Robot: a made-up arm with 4 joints.
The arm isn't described. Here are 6 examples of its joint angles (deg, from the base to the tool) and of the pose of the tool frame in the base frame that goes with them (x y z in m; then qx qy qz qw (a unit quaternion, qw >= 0)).
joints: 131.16 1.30 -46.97 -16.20
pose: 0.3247 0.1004 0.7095 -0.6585 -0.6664 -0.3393 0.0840
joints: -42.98 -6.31 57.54 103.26
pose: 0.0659 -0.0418 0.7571 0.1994 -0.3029 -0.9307 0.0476
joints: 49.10 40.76 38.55 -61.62
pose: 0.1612 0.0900 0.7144 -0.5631 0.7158 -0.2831 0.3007
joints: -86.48 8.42 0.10 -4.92
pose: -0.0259 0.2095 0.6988 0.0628 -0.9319 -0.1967 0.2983
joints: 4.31 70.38 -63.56 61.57
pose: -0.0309 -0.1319 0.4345 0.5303 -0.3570 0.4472 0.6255
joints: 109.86 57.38 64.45 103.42
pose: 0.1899 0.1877 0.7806 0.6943 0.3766 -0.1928 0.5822
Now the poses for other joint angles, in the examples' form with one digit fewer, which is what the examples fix.
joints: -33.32 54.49 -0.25 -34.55
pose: -0.034 0.091 0.595 0.293 -0.828 0.478 0.013
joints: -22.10 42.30 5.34 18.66
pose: -0.044 0.087 0.630 0.530 -0.798 0.038 0.285
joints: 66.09 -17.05 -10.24 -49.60
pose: 0.112 0.030 0.752 0.950 -0.140 0.267 0.082
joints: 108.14 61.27 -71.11 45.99
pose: 0.371 0.086 0.458 -0.563 -0.295 -0.770 0.056
